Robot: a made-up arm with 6 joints.
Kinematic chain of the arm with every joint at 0, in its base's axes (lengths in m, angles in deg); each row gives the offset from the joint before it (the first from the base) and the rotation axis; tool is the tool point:
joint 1: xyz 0 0 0.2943 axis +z
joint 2: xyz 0 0 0 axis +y
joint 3: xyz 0 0 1.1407 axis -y
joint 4: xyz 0 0 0 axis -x
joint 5: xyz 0.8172 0 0 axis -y
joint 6: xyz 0 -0.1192 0 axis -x
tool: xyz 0 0 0
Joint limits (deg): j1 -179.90..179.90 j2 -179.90..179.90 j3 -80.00..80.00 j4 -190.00..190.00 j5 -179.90..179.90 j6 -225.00..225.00
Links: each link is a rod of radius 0.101 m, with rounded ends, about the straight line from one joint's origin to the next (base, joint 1, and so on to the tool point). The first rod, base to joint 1, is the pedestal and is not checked.
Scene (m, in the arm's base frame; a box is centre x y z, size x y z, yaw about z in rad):
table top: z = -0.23
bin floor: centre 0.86 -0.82 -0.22 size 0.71 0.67 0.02 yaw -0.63
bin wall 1: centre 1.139 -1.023 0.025 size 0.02 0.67 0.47 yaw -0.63
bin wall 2: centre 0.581 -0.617 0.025 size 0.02 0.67 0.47 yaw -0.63
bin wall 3: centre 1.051 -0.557 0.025 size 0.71 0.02 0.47 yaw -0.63
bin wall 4: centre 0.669 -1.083 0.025 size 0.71 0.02 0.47 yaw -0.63
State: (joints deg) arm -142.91 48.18 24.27 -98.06 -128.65 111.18
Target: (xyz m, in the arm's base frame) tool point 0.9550 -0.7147 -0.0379
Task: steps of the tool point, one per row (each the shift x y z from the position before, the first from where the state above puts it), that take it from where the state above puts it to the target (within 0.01 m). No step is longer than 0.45 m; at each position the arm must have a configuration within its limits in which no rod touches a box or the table.
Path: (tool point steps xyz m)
1: 0.3140 -0.2511 -0.0255
2: 0.3597 -0.1529 -0.0240
3: 0.3763 -0.0488 -0.0221
4: 0.3629 0.0532 -0.0207
5: 0.3231 0.1445 -0.0185
6: 0.2611 0.2183 -0.0164
7: 0.1838 0.2698 -0.0141
8: 0.0212 -0.0170 -0.2546
9: -0.0214 0.0170 -0.2578

